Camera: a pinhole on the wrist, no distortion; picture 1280 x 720 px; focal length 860.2 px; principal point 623.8 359.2 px. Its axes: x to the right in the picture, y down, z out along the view. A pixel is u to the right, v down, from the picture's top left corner.
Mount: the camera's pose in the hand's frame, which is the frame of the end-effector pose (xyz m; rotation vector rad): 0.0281 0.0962 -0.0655 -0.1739 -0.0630 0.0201
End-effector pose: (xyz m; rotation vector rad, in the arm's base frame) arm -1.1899 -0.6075 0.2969 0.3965 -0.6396 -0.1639
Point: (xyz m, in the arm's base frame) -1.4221 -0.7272 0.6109
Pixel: 659 46
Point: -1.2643 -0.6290 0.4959
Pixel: 770 77
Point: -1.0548 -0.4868 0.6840
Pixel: outside the picture
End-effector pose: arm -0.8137 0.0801 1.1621 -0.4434 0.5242 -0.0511
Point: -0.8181 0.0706 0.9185
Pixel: behind the camera
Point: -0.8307 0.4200 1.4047
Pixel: 231 456
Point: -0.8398 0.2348 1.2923
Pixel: 136 183
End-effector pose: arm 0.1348 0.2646 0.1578 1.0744 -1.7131 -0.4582
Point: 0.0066 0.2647 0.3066
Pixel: 1134 673
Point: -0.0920 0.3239 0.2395
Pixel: 635 556
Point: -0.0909 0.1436 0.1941
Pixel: 1048 80
